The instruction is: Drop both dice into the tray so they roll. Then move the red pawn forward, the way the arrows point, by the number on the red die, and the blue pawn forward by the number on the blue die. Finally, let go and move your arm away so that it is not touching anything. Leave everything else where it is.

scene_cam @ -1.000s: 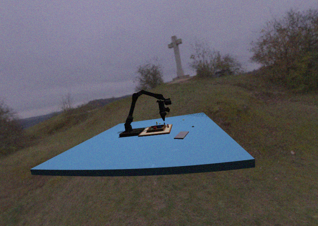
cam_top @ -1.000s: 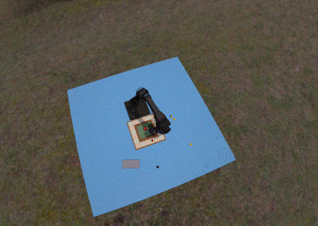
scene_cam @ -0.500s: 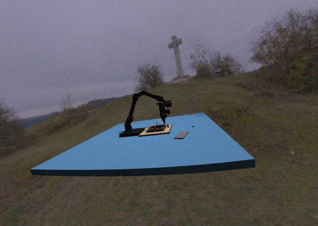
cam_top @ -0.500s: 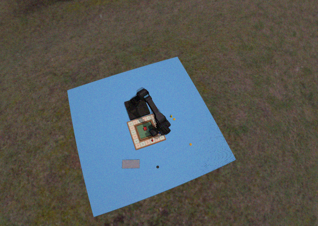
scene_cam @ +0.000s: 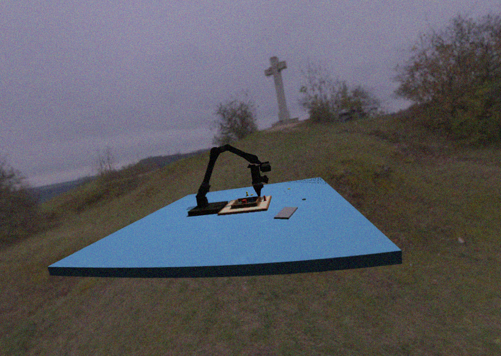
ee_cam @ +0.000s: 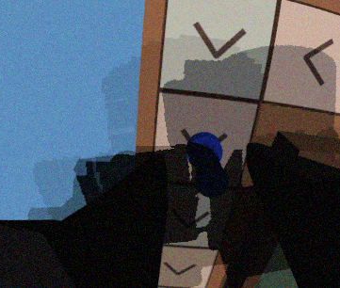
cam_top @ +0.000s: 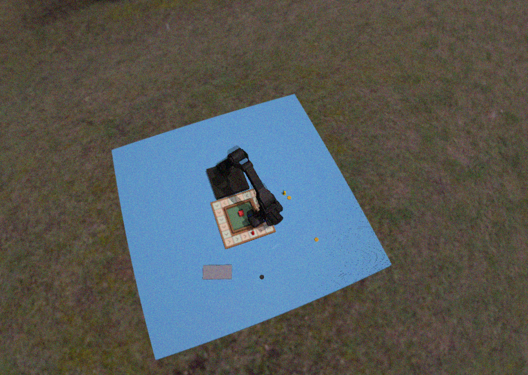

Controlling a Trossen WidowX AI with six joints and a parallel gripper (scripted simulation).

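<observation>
The red pawn lies 60 mm ahead of my gripper tip, 80 mm to the right of it and 10 mm above it. Round my gripper tip: blue pawn: 10 mm above; small black disc: 300 mm ahead, 80 mm to the right, 20 mm below; green tray: 50 mm behind, 120 mm to the right, 20 mm below.
</observation>
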